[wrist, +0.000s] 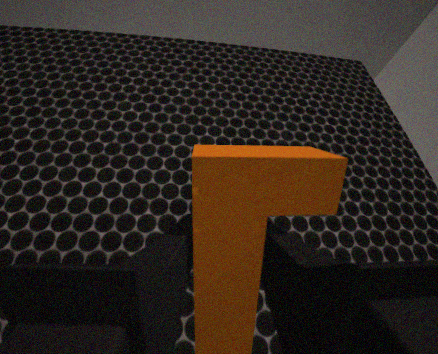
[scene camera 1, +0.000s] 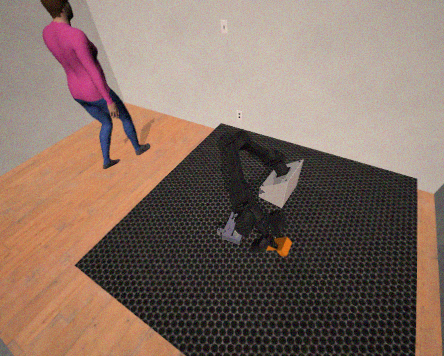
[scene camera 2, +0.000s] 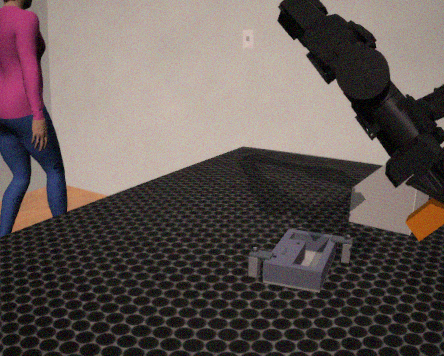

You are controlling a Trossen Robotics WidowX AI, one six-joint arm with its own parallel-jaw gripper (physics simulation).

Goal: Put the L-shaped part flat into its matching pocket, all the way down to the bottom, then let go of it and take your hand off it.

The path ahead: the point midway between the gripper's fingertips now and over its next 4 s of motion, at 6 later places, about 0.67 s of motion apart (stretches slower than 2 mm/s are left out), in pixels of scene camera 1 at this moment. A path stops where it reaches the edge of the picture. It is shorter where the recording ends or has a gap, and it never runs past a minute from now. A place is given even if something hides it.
My gripper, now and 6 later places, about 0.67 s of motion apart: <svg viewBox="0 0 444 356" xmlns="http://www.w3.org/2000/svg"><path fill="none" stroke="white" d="M281 246L282 246L282 245L284 244L284 244L288 260L286 264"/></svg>
